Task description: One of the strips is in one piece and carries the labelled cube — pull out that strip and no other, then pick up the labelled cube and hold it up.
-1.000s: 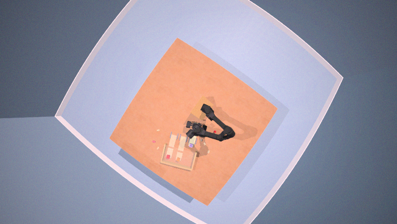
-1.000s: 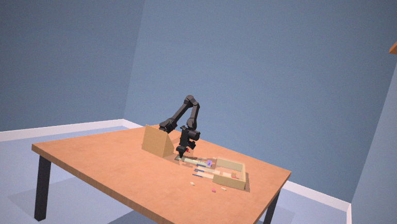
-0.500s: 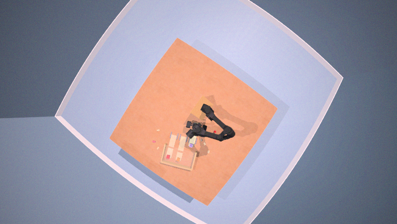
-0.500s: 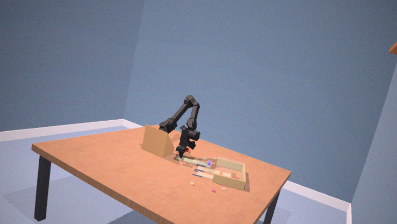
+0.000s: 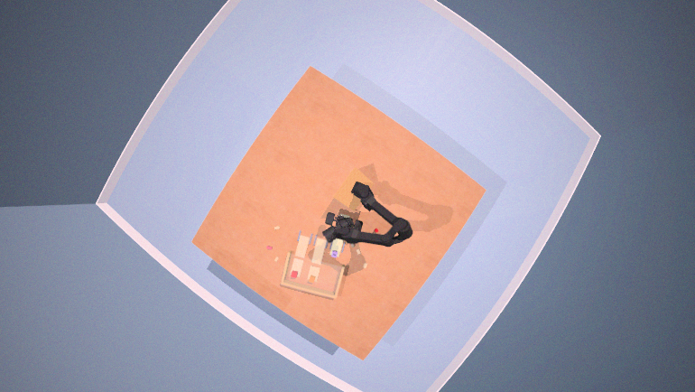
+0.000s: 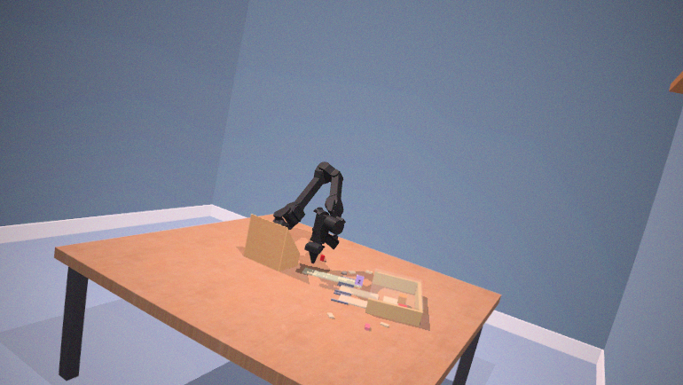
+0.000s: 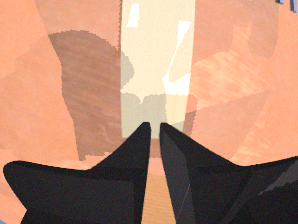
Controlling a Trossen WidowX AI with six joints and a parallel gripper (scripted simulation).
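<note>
Now: the one-piece strip 9 cm ahead of my gripper tip, 2 cm to the left of it and 4 cm below it. The rest, counted from my gripper tip: pink bit: 34 cm ahead, 31 cm to the right, 4 cm below; then red piece: 3 cm behind, 19 cm to the left, 3 cm below; then purple cube marked n: 19 cm ahead, 4 cm to the left, 2 cm below.
</note>
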